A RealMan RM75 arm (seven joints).
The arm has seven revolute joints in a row. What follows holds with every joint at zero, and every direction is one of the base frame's.
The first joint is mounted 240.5 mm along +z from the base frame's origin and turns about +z.
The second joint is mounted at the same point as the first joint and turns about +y.
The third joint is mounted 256 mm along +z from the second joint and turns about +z.
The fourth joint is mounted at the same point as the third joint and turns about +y.
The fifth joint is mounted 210 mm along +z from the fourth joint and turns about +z.
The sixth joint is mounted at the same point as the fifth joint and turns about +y.
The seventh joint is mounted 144 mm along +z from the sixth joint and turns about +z.
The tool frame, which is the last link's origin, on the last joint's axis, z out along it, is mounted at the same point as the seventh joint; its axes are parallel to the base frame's.
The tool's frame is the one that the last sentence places.
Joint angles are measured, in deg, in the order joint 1, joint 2, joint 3, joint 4, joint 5, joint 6, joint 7. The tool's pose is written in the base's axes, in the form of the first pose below.
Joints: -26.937 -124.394 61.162 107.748 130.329 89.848 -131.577
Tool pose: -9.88 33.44 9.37 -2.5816 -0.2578 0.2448
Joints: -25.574 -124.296 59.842 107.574 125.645 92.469 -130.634
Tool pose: -10.19 32.44 9.35 -2.6469 -0.2871 0.2473
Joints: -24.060 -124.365 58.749 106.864 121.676 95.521 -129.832
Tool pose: -10.78 31.36 9.11 -2.7217 -0.3073 0.2663
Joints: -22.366 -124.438 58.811 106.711 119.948 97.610 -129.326
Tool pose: -11.46 30.45 8.78 -2.7689 -0.3031 0.2864
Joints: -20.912 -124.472 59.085 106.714 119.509 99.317 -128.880
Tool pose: -12.18 29.72 8.48 -2.7992 -0.2859 0.3061
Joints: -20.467 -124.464 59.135 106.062 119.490 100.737 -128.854
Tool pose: -12.67 29.36 8.19 -2.8288 -0.2718 0.3285
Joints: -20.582 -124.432 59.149 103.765 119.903 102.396 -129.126
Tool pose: -13.42 29.20 7.56 -2.8792 -0.2532 0.3753
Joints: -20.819 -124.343 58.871 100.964 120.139 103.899 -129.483
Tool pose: -14.24 29.09 6.98 -2.9313 -0.2391 0.4281
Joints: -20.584 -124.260 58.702 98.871 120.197 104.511 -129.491
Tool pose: -14.98 28.98 6.58 -2.9632 -0.2329 0.4671
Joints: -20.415 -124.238 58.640 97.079 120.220 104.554 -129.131
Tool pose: -15.53 28.97 6.23 -2.9840 -0.2312 0.4917
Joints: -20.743 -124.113 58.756 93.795 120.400 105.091 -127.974
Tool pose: -16.25 28.97 5.50 -3.0262 -0.2162 0.5159
